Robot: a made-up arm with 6 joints. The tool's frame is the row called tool.
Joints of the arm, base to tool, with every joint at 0 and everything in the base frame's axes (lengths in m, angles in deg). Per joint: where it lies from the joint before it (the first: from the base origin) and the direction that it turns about. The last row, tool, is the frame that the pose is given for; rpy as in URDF.
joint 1: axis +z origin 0 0 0.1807
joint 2: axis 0.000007 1 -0.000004 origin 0 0 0
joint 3: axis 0.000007 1 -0.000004 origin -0.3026 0 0.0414
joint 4: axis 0.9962 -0.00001 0.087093 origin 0.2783 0 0.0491
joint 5: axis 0.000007 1 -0.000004 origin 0 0 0
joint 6: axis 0.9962 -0.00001 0.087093 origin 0.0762 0 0.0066
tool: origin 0 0 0 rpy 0 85 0
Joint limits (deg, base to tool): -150..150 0..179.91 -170..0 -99.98..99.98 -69.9..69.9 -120..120
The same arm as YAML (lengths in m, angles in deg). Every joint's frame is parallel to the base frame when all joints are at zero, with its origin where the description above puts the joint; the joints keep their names.
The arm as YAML. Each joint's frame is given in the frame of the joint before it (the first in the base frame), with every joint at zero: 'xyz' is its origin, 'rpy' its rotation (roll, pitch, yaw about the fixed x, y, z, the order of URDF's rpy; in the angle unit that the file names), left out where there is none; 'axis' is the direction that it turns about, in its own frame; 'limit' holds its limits. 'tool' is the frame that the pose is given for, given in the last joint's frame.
units:
  length: m
  angle: deg
joints:
  - name: joint 1
    type: revolute
    origin:
      xyz: [0.0, 0.0, 0.1807]
    axis: "+z"
    limit:
      lower: -150.0
      upper: 150.0
  - name: joint 2
    type: revolute
    origin:
      xyz: [0.0, 0.0, 0.0]
    axis: "+y"
    limit:
      lower: 0.0
      upper: 179.91
  - name: joint 3
    type: revolute
    origin:
      xyz: [-0.3026, 0.0, 0.0414]
    axis: "+y"
    limit:
      lower: -170.0
      upper: 0.0
  - name: joint 4
    type: revolute
    origin:
      xyz: [0.2783, 0.0, 0.0491]
    axis: [0.9962, 0.0, 0.0871]
    limit:
      lower: -99.98
      upper: 99.98
  - name: joint 5
    type: revolute
    origin:
      xyz: [0.0, 0.0, 0.0]
    axis: "+y"
    limit:
      lower: -69.9
      upper: 69.9
  - name: joint 6
    type: revolute
    origin:
      xyz: [0.0762, 0.0, 0.0066]
    axis: [0.9962, 0.0, 0.0871]
    limit:
      lower: -120.0
      upper: 120.0
tool:
  origin:
    xyz: [0.0, 0.0, 0.0]
    rpy: [0.0, 85.0, 0.0]

